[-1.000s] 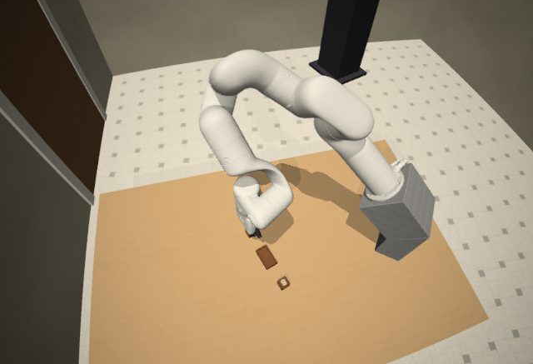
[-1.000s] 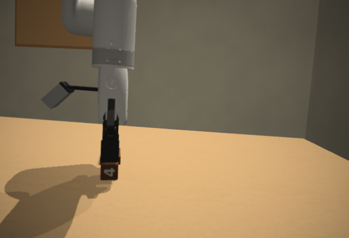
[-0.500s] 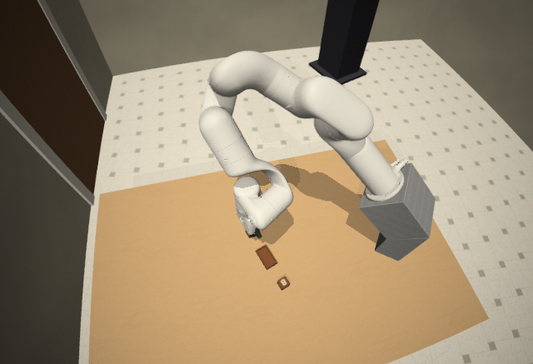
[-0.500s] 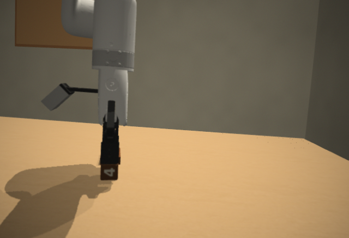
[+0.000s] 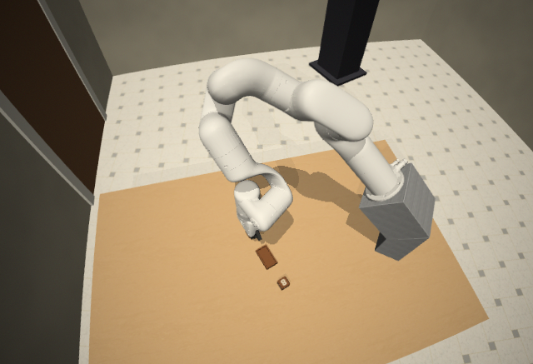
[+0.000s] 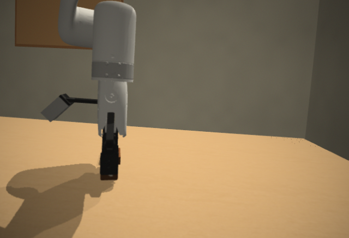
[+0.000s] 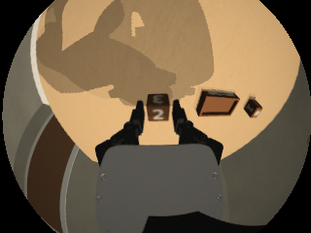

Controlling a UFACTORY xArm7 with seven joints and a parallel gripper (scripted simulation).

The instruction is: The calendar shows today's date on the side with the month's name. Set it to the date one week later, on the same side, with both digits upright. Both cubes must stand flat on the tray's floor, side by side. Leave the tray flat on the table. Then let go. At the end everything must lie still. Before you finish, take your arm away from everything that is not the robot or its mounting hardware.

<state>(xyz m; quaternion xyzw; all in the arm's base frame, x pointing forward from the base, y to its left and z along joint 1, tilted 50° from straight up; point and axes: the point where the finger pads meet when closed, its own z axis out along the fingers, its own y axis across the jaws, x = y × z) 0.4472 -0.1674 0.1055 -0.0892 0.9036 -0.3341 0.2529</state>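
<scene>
My hand is 11 cm to the right of the brown tray and 3 cm above it.
</scene>
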